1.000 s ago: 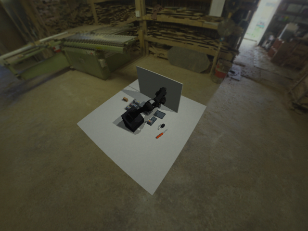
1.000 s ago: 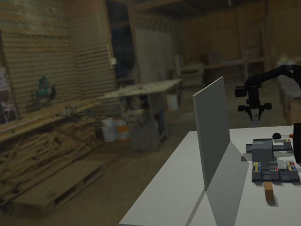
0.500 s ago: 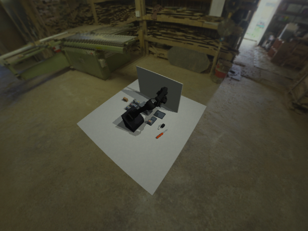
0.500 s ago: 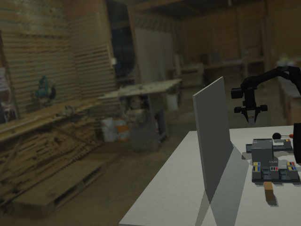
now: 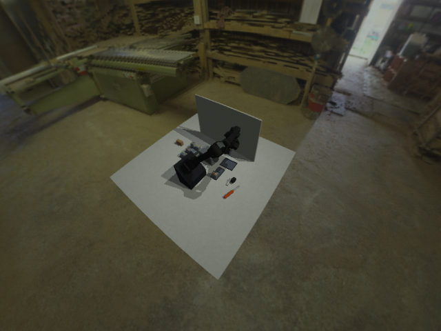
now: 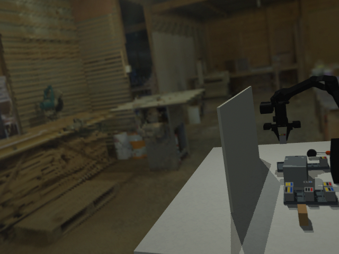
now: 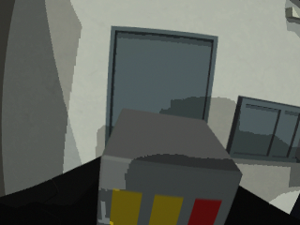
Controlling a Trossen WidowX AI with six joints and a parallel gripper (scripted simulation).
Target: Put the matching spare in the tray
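The dark grey tray lies 15 cm below my gripper tip. The rest, counted from my gripper tip: dark holder 15 cm behind, 14 cm below, 1 cm to the left; then grey spare 2 cm above; then mounted unit 20 cm to the left, 10 cm below, 6 cm behind.
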